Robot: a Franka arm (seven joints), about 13 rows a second.
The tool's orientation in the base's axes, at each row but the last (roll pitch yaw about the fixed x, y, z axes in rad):
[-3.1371 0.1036 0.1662]
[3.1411 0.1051 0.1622]
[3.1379 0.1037 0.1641]
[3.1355 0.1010 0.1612]
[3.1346 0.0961 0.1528]
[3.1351 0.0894 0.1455]
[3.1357 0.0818 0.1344]
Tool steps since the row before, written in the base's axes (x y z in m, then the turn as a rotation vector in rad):
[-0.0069 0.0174 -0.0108 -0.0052 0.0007 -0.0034]
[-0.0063 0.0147 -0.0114 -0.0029 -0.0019 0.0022]
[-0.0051 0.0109 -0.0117 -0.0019 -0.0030 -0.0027]
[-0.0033 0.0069 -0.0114 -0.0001 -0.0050 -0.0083]
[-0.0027 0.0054 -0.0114 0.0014 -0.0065 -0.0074]
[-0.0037 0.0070 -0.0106 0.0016 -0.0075 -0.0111]
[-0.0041 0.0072 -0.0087 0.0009 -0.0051 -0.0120]
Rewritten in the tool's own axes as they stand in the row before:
[-0.0028 -0.0183 0.0112 -0.0046 -0.0015 0.0039]
[-0.0026 -0.0155 0.0117 -0.0034 0.0014 -0.0019]
[-0.0020 -0.0116 0.0119 -0.0021 0.0026 0.0029]
[-0.0010 -0.0074 0.0115 -0.0001 0.0049 0.0084]
[-0.0007 -0.0058 0.0115 0.0011 0.0066 0.0074]
[-0.0017 -0.0075 0.0107 0.0015 0.0076 0.0111]
[-0.0024 -0.0077 0.0089 0.0012 0.0051 0.0120]

